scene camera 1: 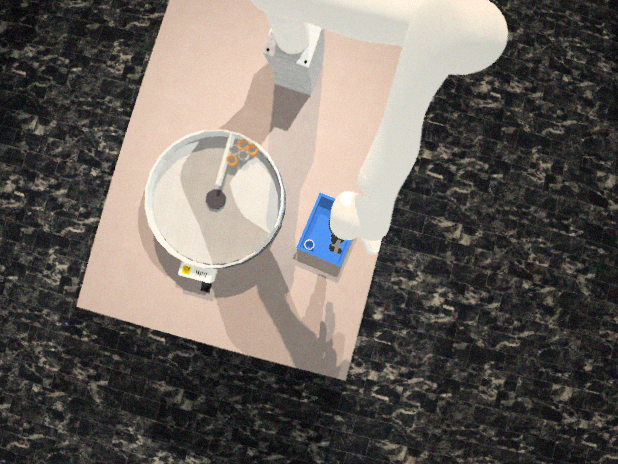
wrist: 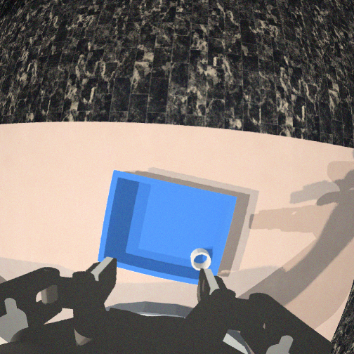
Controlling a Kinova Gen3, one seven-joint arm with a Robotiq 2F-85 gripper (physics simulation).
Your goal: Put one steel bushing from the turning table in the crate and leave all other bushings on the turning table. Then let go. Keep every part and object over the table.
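Where they show: arm's base, link origin: (scene camera 1: 293,36).
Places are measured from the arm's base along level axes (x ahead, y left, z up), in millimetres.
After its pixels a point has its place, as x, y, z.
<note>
A steel bushing (scene camera 1: 305,244) @[535, 101, -237] (wrist: 194,258), a pale grey ring, lies inside the blue crate (scene camera 1: 320,256) @[566, 155, -218] (wrist: 121,215), near one corner. My gripper (scene camera 1: 335,245) (wrist: 156,276) is open and empty above the crate. In the wrist view its fingers stand wide apart, and the right fingertip overlaps the bushing's lower edge in the picture; its height above it is unclear. On the round turning table (scene camera 1: 170,215) @[502, -324, -215] several small rings sit together beside the white bar: orange ones (scene camera 1: 228,160) @[310, -166, -201] and grey ones (scene camera 1: 243,159) @[303, -118, -193]. The arm hides part of the crate in the scene view.
The white bar (scene camera 1: 225,162) @[320, -171, -189] runs from the turning table's dark hub (scene camera 1: 215,199) @[435, -189, -207] to its raised rim. A small white box (scene camera 1: 205,274) @[667, -186, -209] with a yellow label is at the rim's lower side. The arm's grey base (scene camera 1: 295,75) @[40, 8, -139] stands at the top. The crate is near the table's right edge.
</note>
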